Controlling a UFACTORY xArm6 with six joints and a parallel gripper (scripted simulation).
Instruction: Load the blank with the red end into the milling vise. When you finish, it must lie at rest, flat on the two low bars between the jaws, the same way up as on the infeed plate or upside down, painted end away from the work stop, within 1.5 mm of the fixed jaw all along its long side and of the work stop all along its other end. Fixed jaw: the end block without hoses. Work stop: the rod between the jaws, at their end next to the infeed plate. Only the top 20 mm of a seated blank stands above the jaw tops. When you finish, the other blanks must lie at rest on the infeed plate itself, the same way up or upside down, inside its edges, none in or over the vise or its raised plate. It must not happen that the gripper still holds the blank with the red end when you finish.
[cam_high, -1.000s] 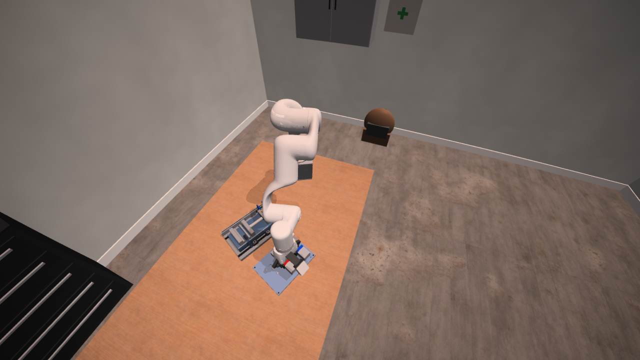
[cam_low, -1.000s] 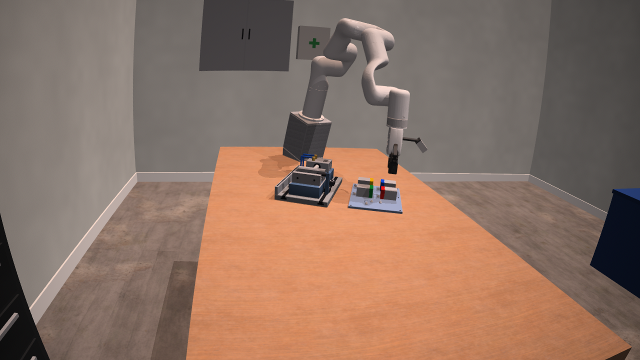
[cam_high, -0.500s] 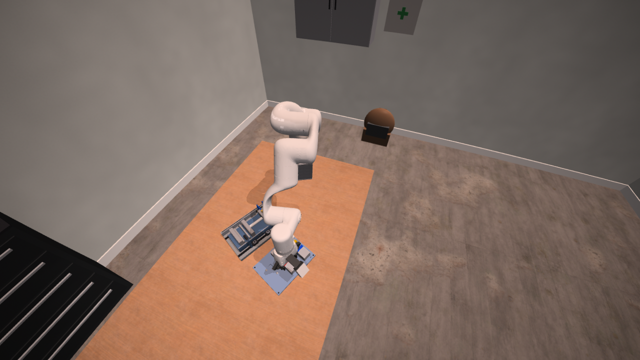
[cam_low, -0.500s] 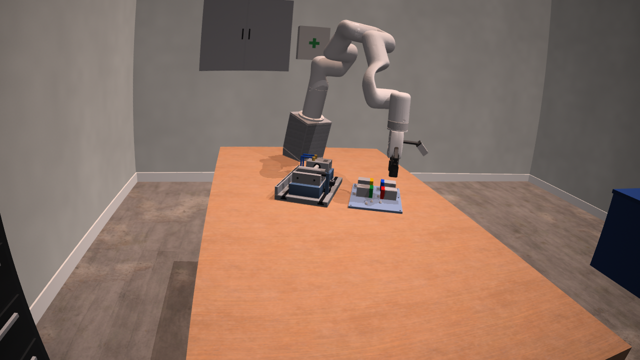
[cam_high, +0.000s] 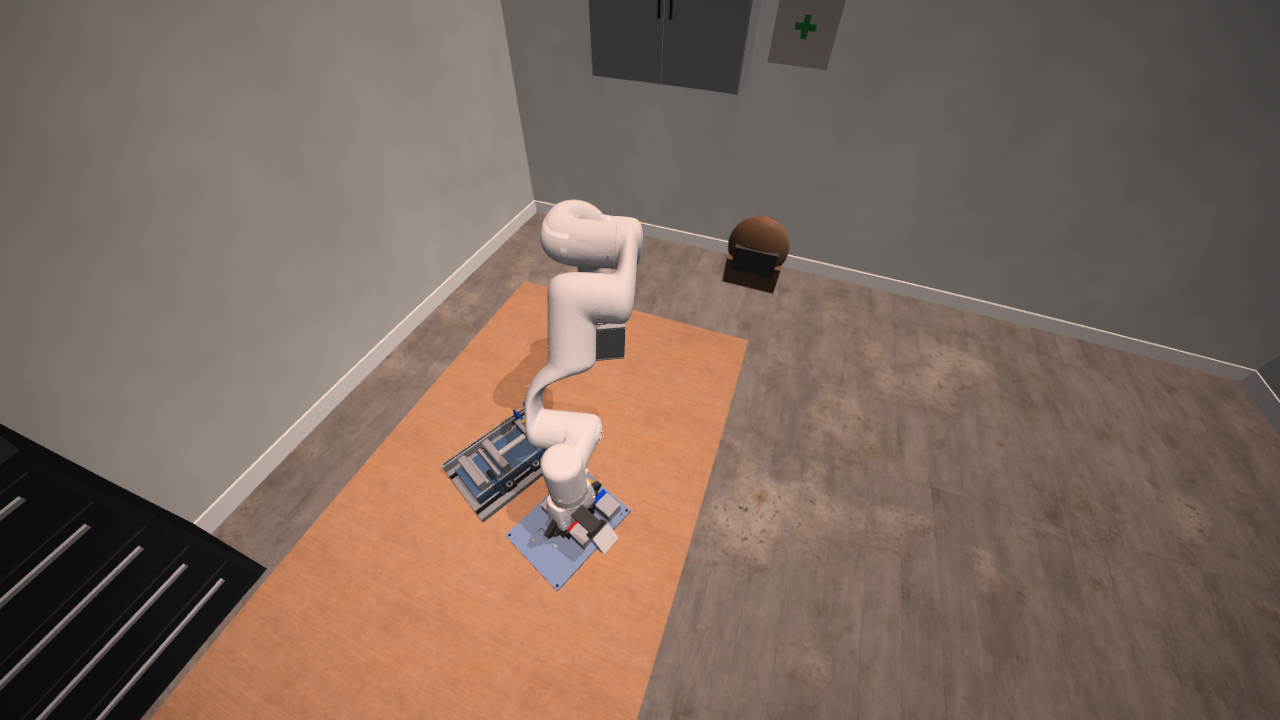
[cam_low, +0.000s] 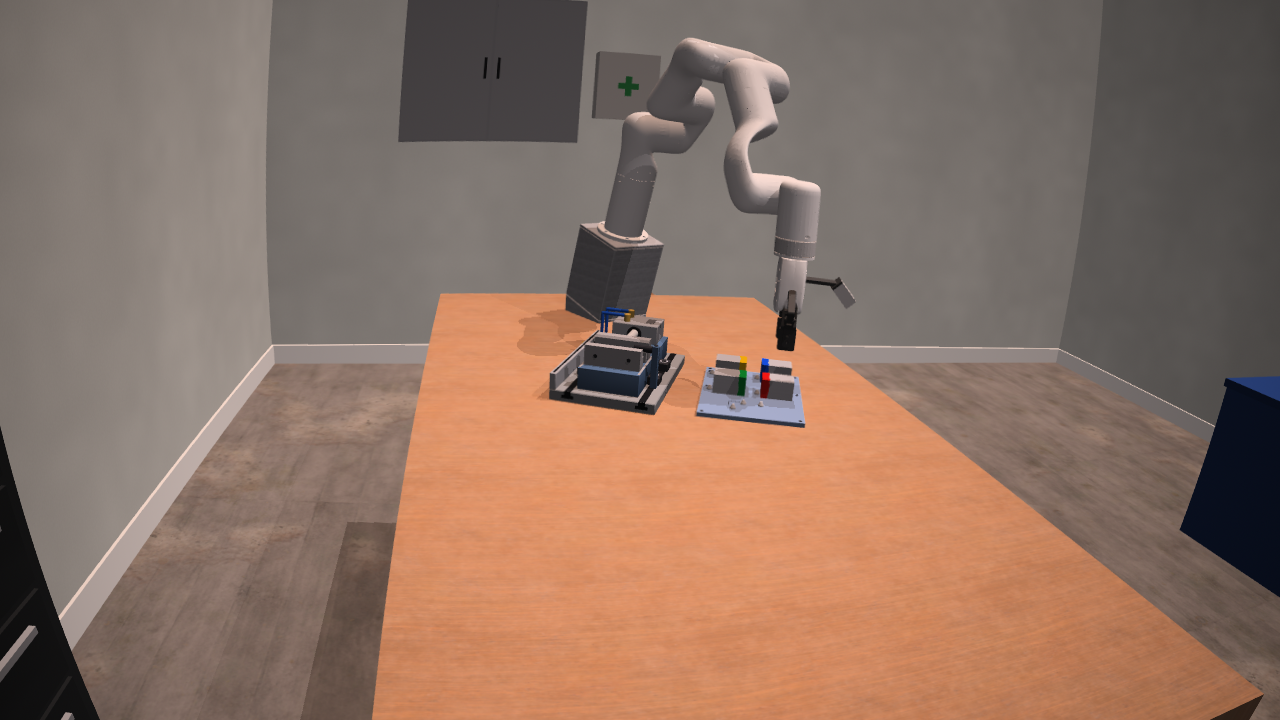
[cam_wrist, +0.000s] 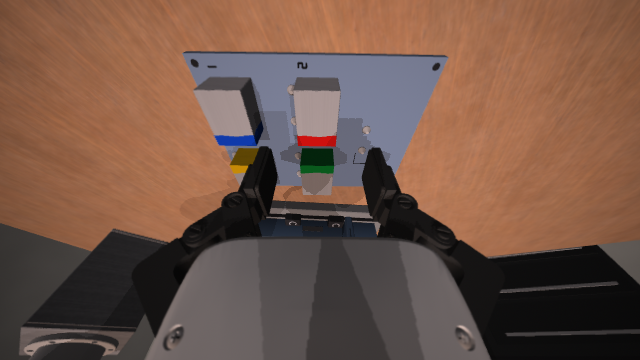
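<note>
My hand is 100 mm above the red-ended blank. Also, from my hand: blue-ended blank (100 mm below, 90 mm behind, 30 mm to the left); green-ended blank (100 mm below, 90 mm to the right, 40 mm behind); infeed plate (120 mm below, 40 mm to the right, 20 mm behind).
</note>
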